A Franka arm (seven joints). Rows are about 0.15 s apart.
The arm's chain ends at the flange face. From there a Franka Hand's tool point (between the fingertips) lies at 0.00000 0.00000 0.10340 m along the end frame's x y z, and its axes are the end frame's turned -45 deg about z.
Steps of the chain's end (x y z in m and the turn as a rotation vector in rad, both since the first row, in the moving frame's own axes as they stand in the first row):
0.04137 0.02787 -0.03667 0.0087 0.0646 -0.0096
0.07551 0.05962 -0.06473 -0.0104 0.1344 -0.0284
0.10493 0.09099 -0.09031 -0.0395 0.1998 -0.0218
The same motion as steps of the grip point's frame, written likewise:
0.01492 0.05302 -0.03689 -0.0395 0.0518 -0.0096
0.02042 0.10598 -0.06567 -0.1024 0.0877 -0.0284
0.02169 0.15578 -0.09245 -0.1692 0.1133 -0.0218

